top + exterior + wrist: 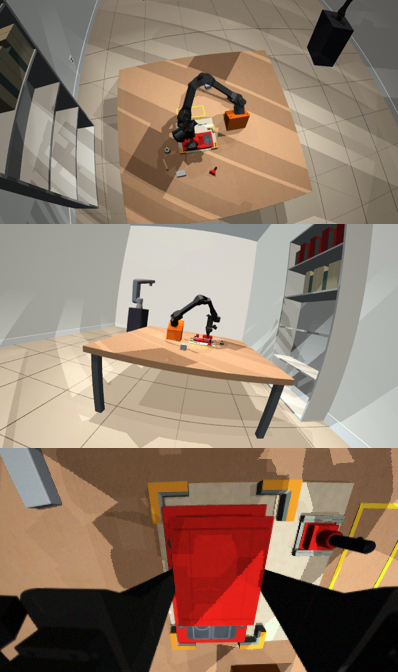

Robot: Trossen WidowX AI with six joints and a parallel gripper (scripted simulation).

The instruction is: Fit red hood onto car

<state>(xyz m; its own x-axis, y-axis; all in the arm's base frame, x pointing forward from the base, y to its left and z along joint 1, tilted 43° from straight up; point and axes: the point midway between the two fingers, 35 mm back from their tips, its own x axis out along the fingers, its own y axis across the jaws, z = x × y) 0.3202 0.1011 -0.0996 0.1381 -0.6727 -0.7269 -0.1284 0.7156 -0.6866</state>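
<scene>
Right now my gripper tip is right at the red hood. Round my gripper tip: wooden dowel 16 cm ahead, 15 cm to the left, 5 cm below.
</scene>
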